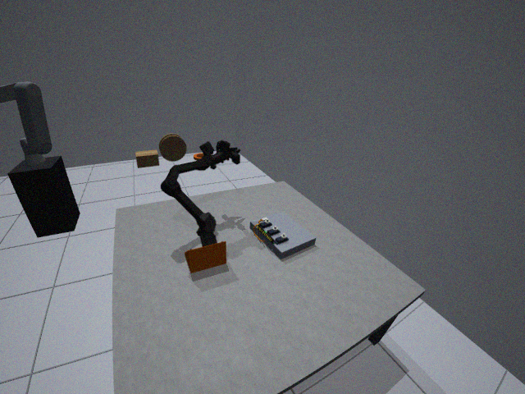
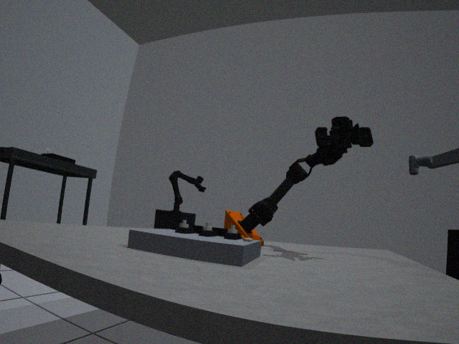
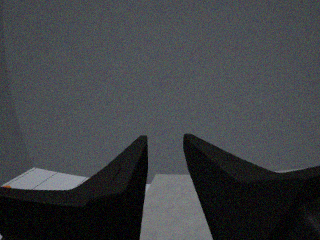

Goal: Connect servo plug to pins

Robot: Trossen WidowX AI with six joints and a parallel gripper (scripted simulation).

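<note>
The green band is 41 cm to the right of my gripper tip and 33 cm below it. Round my gripper tip: holder 39 cm to the right, 37 cm below, 15 cm ahead.
</note>
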